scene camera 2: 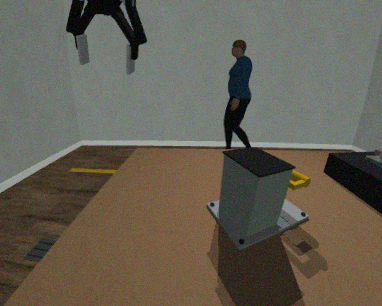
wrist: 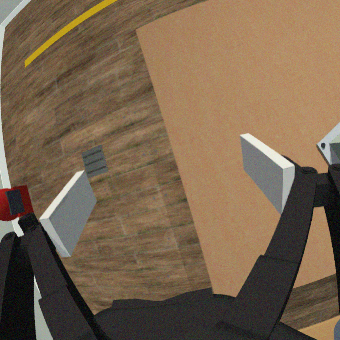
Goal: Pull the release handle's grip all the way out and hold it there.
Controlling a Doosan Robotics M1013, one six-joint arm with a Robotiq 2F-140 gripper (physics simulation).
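The yellow release handle (scene camera 2: 300,180) shows in the scene view at the right, sticking out from behind a grey-green box (scene camera 2: 252,195) with a black top. The box stands on a light grey base plate (scene camera 2: 240,241) with dark bolts. Much of the handle is hidden by the box. In the wrist view a corner of the base plate (wrist: 324,146) shows at the right edge; the handle does not show there. My gripper (scene camera 2: 106,56) (wrist: 163,169) is wide open and empty, high up at the upper left in the scene view, well apart from the box and handle.
The box's plate rests on a brown table top (scene camera 2: 150,225) (wrist: 215,100). A black block-like object (scene camera 2: 355,175) lies at the right. A person (scene camera 2: 240,90) stands beyond the table. A red object (wrist: 20,202) and a floor grate (wrist: 95,160) show left in the wrist view.
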